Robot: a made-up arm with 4 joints. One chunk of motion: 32 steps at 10 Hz.
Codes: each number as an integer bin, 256 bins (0 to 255) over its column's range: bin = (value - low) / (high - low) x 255, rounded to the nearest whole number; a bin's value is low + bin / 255 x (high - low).
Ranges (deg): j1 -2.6..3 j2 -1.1..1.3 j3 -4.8..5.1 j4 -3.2..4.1
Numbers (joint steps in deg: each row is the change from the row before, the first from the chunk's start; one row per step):
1: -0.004 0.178 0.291 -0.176
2: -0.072 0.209 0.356 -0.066
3: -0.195 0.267 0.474 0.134
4: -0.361 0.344 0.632 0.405
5: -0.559 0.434 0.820 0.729
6: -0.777 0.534 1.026 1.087
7: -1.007 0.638 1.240 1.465
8: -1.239 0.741 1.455 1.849
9: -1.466 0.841 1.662 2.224
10: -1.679 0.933 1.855 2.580
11: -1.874 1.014 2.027 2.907
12: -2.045 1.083 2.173 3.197
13: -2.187 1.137 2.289 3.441
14: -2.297 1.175 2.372 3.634
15: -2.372 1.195 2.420 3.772
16: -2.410 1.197 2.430 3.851
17: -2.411 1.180 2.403 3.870
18: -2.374 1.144 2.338 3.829
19: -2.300 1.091 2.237 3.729
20: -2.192 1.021 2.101 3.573
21: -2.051 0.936 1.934 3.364
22: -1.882 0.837 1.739 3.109
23: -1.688 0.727 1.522 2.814
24: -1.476 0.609 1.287 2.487
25: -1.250 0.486 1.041 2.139
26: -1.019 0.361 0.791 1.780
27: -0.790 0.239 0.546 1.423
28: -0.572 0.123 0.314 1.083
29: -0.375 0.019 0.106 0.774
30: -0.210 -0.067 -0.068 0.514
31: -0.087 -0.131 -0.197 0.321
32: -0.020 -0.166 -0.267 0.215
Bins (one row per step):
1: 118 136 131 106
2: 115 139 133 109
3: 110 145 136 116
4: 102 153 140 126
5: 93 163 145 137
6: 83 174 150 150
7: 73 185 156 163
8: 62 196 161 176
9: 52 206 166 189
10: 42 216 171 202
11: 33 225 176 213
12: 25 232 180 223
13: 19 238 183 232
14: 14 242 185 239
15: 10 244 186 244
16: 9 244 186 246
17: 9 242 186 247
18: 10 238 184 246
19: 14 233 181 242
20: 19 225 178 237
21: 25 216 173 229
22: 33 206 168 220
23: 42 194 163 210
24: 51 182 157 199
25: 61 169 150 186
26: 72 155 144 174
27: 82 142 138 161
28: 92 130 132 150
29: 101 119 126 139
30: 109 110 122 130
31: 114 103 119 123
32: 117 99 117 119

